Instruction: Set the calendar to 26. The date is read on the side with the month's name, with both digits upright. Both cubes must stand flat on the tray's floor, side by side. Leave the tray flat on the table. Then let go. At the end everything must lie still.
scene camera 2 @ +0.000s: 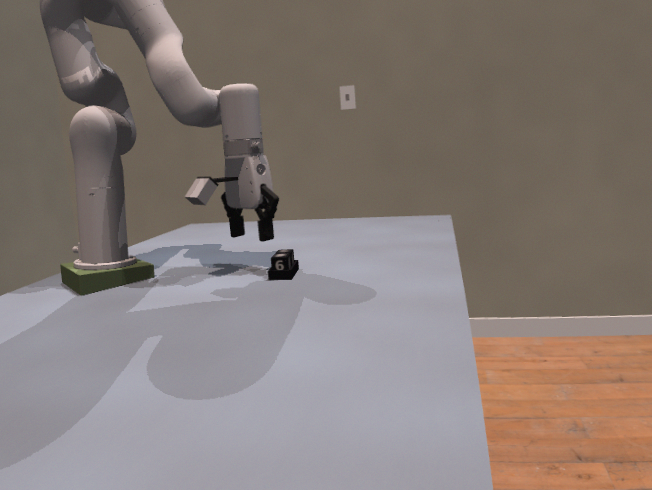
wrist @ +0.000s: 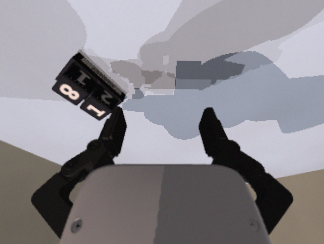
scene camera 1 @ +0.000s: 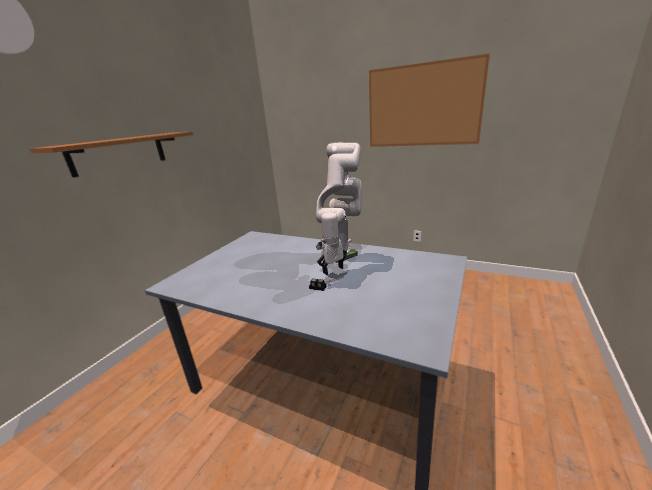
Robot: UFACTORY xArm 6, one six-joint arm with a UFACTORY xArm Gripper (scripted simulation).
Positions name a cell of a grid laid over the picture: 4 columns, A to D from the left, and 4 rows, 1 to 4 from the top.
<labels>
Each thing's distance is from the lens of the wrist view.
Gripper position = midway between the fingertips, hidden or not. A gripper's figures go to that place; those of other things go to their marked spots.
my gripper (wrist: C2): 0.13 m
black cube (wrist: A2): 0.16 m
black calendar tray (wrist: A1): 0.18 m
</labels>
